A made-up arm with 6 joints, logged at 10 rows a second.
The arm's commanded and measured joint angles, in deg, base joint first. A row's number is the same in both.
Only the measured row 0 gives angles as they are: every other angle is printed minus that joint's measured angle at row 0.
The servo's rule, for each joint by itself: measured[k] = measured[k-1] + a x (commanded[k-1-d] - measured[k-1]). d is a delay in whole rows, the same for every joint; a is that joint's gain. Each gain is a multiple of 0.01, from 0.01 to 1. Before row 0 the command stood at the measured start. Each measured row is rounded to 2 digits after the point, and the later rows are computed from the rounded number. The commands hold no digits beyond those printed.
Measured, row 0:
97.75, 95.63, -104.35, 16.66, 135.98, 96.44
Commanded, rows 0 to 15:
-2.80, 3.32, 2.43, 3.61, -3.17, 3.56
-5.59, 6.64, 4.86, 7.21, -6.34, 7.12
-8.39, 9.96, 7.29, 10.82, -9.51, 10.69
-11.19, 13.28, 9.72, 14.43, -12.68, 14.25
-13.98, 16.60, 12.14, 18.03, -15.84, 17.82
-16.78, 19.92, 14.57, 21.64, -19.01, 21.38
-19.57, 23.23, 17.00, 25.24, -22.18, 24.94
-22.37, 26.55, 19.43, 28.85, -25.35, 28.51
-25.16, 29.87, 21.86, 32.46, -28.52, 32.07
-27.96, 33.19, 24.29, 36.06, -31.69, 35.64
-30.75, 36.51, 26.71, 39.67, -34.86, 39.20
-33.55, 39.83, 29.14, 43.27, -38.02, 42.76
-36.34, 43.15, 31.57, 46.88, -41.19, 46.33
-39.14, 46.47, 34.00, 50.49, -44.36, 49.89
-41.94, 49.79, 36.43, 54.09, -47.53, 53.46
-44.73, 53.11, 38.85, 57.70, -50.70, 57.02
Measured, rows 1 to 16:
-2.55, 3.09, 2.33, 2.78, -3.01, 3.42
-5.32, 6.39, 4.76, 6.19, -6.17, 6.97
-8.11, 9.71, 7.19, 9.76, -9.34, 10.54
-10.91, 13.03, 9.62, 13.36, -12.51, 14.10
-13.70, 16.35, 12.04, 16.96, -15.67, 17.67
-16.50, 19.67, 14.47, 20.56, -18.84, 21.23
-19.29, 22.98, 16.90, 24.16, -22.01, 24.79
-22.09, 26.30, 19.33, 27.77, -25.18, 28.36
-24.88, 29.62, 21.76, 31.38, -28.35, 31.92
-27.68, 32.94, 24.19, 34.98, -31.52, 35.49
-30.47, 36.26, 26.61, 38.59, -34.69, 39.05
-33.27, 39.58, 29.04, 42.19, -37.85, 42.61
-36.06, 42.90, 31.47, 45.80, -41.02, 46.18
-38.86, 46.22, 33.90, 49.41, -44.19, 49.74
-41.66, 49.54, 36.33, 53.01, -47.36, 53.31
-44.45, 52.86, 38.75, 56.62, -50.53, 56.87
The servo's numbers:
d 0
a 0.91 0.93 0.96 0.77 0.95 0.96

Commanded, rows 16 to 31:
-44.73, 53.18, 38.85, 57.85, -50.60, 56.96
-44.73, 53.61, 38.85, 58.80, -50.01, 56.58
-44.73, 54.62, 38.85, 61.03, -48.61, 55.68
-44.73, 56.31, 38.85, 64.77, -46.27, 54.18
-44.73, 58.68, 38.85, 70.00, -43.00, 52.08
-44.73, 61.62, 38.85, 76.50, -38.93, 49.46
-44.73, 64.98, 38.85, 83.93, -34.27, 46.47
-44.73, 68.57, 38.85, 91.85, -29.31, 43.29
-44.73, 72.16, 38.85, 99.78, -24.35, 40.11
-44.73, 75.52, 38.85, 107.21, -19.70, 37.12
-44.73, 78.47, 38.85, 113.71, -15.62, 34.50
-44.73, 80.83, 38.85, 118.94, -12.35, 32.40
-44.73, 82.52, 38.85, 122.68, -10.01, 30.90
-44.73, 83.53, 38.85, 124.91, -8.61, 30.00
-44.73, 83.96, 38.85, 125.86, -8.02, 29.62
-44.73, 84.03, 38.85, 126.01, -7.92, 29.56
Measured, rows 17 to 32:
-44.70, 53.16, 38.85, 57.57, -50.60, 56.96
-44.73, 53.58, 38.85, 58.52, -50.04, 56.60
-44.73, 54.55, 38.85, 60.45, -48.68, 55.72
-44.73, 56.19, 38.85, 63.78, -46.39, 54.24
-44.73, 58.51, 38.85, 68.57, -43.17, 52.17
-44.73, 61.40, 38.85, 74.68, -39.14, 49.57
-44.73, 64.73, 38.85, 81.80, -34.51, 46.59
-44.73, 68.30, 38.85, 89.54, -29.57, 43.42
-44.73, 71.89, 38.85, 97.42, -24.61, 40.24
-44.73, 75.27, 38.85, 104.96, -19.95, 37.24
-44.73, 78.25, 38.85, 111.70, -15.84, 34.61
-44.73, 80.65, 38.85, 117.27, -12.52, 32.49
-44.73, 82.39, 38.85, 121.44, -10.14, 30.96
-44.73, 83.45, 38.85, 124.11, -8.69, 30.04
-44.73, 83.92, 38.85, 125.46, -8.05, 29.64
-44.73, 84.02, 38.85, 125.88, -7.93, 29.56

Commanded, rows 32 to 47:
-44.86, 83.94, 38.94, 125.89, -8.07, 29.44
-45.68, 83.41, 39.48, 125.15, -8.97, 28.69
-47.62, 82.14, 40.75, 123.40, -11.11, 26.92
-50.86, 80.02, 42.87, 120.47, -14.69, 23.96
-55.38, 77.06, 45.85, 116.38, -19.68, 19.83
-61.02, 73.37, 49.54, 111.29, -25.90, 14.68
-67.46, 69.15, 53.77, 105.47, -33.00, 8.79
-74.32, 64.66, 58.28, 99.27, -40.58, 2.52
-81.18, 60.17, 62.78, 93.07, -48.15, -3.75
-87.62, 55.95, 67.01, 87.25, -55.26, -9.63
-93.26, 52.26, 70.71, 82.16, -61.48, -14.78
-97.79, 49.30, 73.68, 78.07, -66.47, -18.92
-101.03, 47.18, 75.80, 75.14, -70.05, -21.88
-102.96, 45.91, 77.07, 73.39, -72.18, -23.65
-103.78, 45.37, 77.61, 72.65, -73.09, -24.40
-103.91, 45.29, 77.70, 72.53, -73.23, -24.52
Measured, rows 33 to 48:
-44.85, 83.95, 38.94, 125.89, -8.06, 29.44
-45.61, 83.45, 39.46, 125.32, -8.92, 28.72
-47.44, 82.23, 40.70, 123.84, -11.00, 26.99
-50.55, 80.17, 42.78, 121.25, -14.51, 24.08
-54.95, 77.28, 45.73, 117.50, -19.42, 20.00
-60.47, 73.64, 49.39, 112.72, -25.58, 14.89
-66.83, 69.46, 53.59, 107.14, -32.63, 9.03
-73.65, 65.00, 58.09, 101.08, -40.18, 2.78
-80.50, 60.51, 62.59, 94.91, -47.75, -3.49
-86.98, 56.27, 66.83, 89.01, -54.88, -9.38
-92.69, 52.54, 70.55, 83.74, -61.15, -14.56
-97.33, 49.53, 73.55, 79.37, -66.20, -18.75
-100.70, 47.34, 75.71, 76.11, -69.86, -21.75
-102.76, 46.01, 77.02, 74.02, -72.06, -23.57
-103.69, 45.41, 77.59, 72.97, -73.04, -24.37
-103.89, 45.30, 77.70, 72.63, -73.22, -24.51

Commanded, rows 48 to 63:
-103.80, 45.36, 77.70, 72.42, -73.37, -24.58
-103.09, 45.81, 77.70, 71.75, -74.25, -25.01
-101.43, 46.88, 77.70, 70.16, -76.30, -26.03
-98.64, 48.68, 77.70, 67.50, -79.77, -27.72
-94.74, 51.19, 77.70, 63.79, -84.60, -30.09
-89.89, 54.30, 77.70, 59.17, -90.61, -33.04
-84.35, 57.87, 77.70, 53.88, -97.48, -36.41
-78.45, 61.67, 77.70, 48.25, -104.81, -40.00
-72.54, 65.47, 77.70, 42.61, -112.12, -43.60
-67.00, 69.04, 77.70, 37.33, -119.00, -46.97
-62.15, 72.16, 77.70, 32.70, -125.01, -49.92
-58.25, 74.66, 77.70, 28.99, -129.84, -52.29
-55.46, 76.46, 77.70, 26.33, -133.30, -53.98
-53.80, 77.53, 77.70, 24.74, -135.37, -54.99
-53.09, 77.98, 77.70, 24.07, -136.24, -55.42
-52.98, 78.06, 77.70, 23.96, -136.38, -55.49
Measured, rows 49 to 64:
-103.81, 45.36, 77.70, 72.47, -73.36, -24.58
-103.15, 45.78, 77.70, 71.92, -74.21, -24.99
-101.58, 46.80, 77.70, 70.56, -76.20, -25.99
-98.90, 48.55, 77.70, 68.20, -79.59, -27.65
-95.11, 51.01, 77.70, 64.80, -84.35, -29.99
-90.36, 54.07, 77.70, 60.46, -90.30, -32.92
-84.89, 57.60, 77.70, 55.39, -97.12, -36.27
-79.03, 61.39, 77.70, 49.89, -104.43, -39.85
-73.12, 65.18, 77.70, 44.28, -111.74, -43.45
-67.55, 68.77, 77.70, 38.93, -118.64, -46.83
-62.64, 71.92, 77.70, 34.13, -124.69, -49.80
-58.65, 74.47, 77.70, 30.17, -129.58, -52.19
-55.75, 76.32, 77.70, 27.21, -133.11, -53.91
-53.98, 77.45, 77.70, 25.31, -135.26, -54.95
-53.17, 77.94, 77.70, 24.36, -136.19, -55.40
-53.00, 78.05, 77.70, 24.05, -136.37, -55.49

